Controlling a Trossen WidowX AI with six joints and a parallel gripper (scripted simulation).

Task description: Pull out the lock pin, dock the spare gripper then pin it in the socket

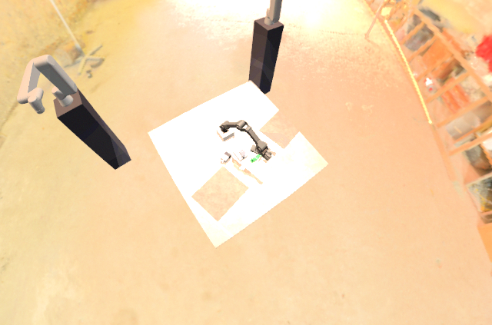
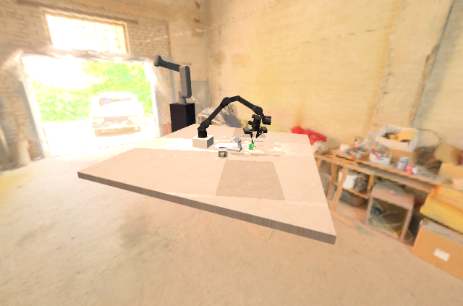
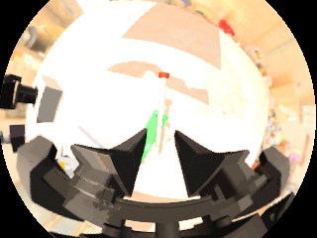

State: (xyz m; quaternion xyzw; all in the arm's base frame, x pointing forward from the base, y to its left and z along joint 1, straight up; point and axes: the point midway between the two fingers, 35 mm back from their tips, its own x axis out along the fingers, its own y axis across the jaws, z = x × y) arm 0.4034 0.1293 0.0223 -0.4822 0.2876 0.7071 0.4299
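Right now my gripper tip is 1 cm past the green strip, 4 cm to the left of it and 3 cm above it. Round my gripper tip: grey mount (11 cm behind, 15 cm to the right, 1 cm below); then spare gripper (16 cm behind, 29 cm to the right, 4 cm below).
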